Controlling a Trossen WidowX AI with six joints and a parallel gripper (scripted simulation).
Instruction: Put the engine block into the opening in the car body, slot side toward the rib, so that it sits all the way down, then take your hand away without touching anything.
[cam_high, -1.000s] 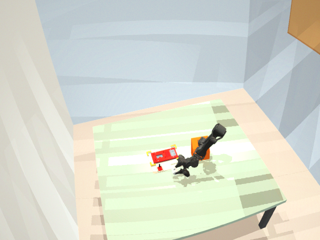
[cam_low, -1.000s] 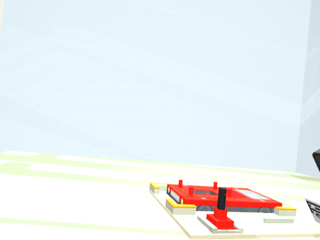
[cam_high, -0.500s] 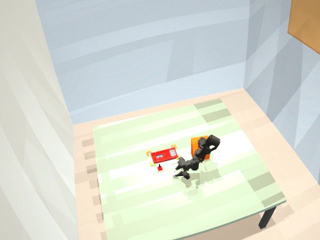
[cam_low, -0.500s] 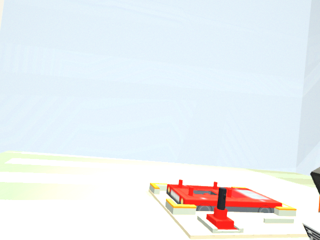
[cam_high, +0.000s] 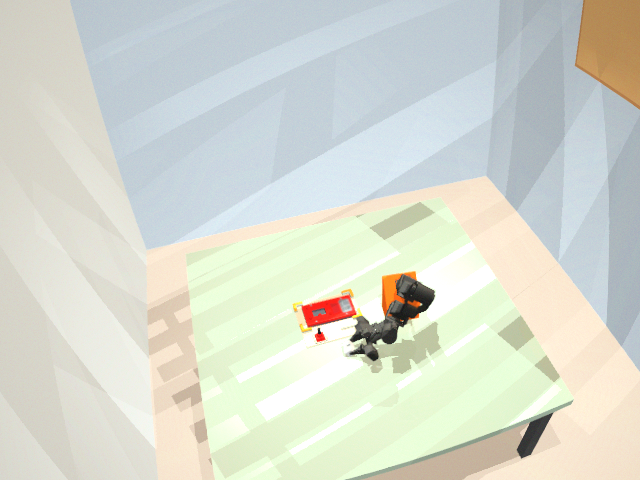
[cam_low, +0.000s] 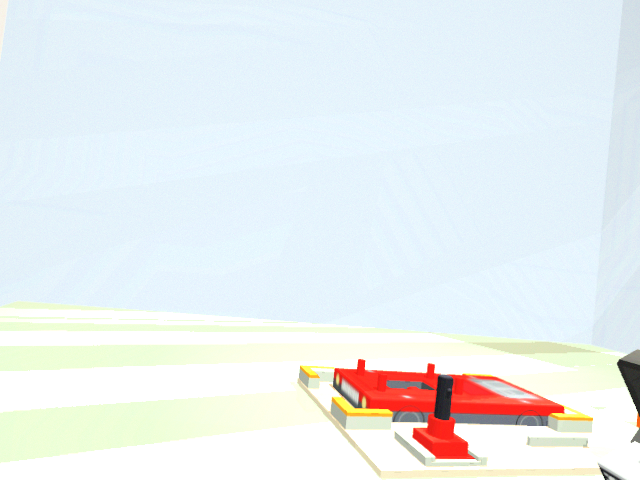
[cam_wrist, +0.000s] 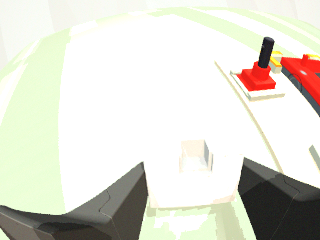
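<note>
Now: gripper tip 10 mm below the engine block.
</note>
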